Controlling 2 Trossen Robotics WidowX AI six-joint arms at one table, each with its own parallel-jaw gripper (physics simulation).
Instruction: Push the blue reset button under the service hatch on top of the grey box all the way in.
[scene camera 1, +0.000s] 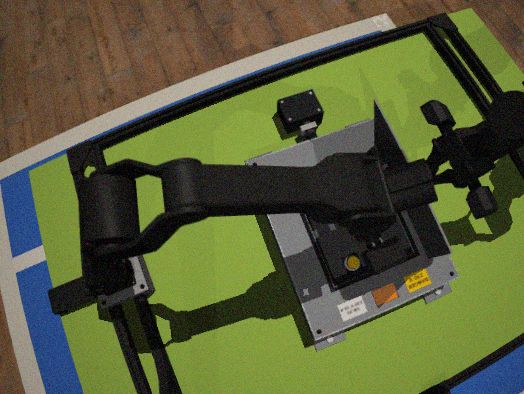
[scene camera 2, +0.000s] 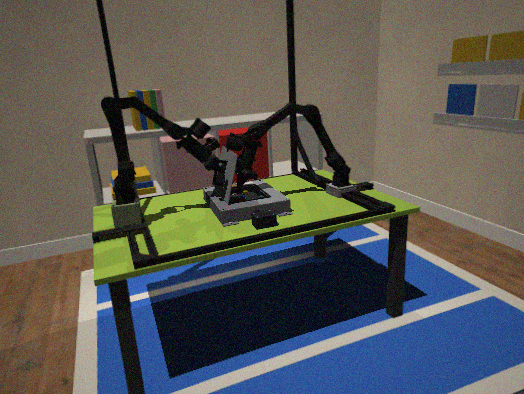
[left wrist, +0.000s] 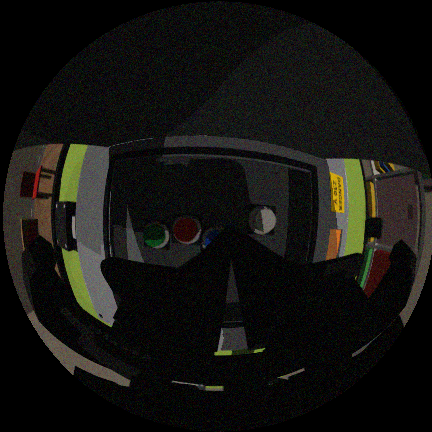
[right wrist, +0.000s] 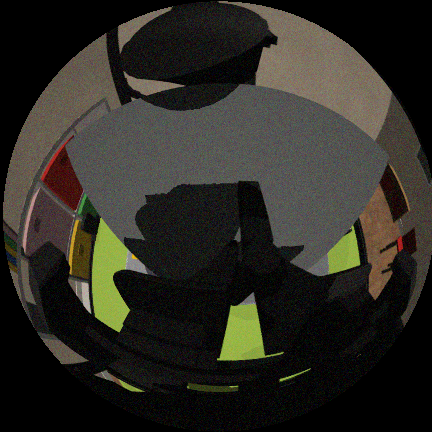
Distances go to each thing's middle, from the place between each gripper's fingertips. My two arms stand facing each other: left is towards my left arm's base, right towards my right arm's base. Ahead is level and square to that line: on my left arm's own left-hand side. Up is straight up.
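Labels:
The service hatch (scene camera 1: 423, 218) is 7 cm above my left hand, and it's also 7 cm to the right of that hand and 2 cm ahead of it.
As for my right hand, the hatch sits 2 cm below it.

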